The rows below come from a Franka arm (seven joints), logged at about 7 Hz.
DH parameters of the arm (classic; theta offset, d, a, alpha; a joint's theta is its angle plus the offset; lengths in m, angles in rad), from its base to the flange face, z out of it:
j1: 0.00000 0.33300 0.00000 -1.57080
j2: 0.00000 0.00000 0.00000 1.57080
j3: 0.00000 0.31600 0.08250 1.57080
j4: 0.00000 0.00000 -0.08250 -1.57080
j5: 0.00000 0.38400 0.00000 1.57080
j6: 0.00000 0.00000 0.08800 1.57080
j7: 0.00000 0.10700 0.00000 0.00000
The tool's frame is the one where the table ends.
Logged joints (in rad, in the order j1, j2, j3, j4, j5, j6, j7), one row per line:
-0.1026 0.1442 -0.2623 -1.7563 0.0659 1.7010 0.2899
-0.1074 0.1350 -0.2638 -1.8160 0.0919 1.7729 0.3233
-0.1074 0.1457 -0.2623 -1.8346 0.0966 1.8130 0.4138
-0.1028 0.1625 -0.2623 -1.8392 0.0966 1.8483 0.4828
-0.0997 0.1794 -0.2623 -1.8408 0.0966 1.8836 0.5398
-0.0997 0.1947 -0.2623 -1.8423 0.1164 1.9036 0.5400
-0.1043 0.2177 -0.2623 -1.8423 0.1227 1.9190 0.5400
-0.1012 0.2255 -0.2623 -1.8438 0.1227 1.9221 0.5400
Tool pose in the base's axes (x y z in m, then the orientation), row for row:
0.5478 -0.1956 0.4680 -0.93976 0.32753 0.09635 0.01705
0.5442 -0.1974 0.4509 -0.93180 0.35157 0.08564 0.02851
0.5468 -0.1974 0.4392 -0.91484 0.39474 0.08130 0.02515
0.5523 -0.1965 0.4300 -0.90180 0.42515 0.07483 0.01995
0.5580 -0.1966 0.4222 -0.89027 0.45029 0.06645 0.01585
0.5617 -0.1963 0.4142 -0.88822 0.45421 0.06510 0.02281
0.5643 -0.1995 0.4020 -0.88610 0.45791 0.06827 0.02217
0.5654 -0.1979 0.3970 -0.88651 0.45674 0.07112 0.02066
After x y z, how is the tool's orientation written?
As a quaternion, x y z w.
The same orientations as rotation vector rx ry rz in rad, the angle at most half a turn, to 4 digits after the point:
-2.9207 1.0179 0.2995
-2.8754 1.0849 0.2643
-2.8289 1.2206 0.2514
-2.7977 1.3190 0.2321
-2.7690 1.4005 0.2067
-2.7506 1.4066 0.2016
-2.7451 1.4186 0.2115
-2.7490 1.4163 0.2205

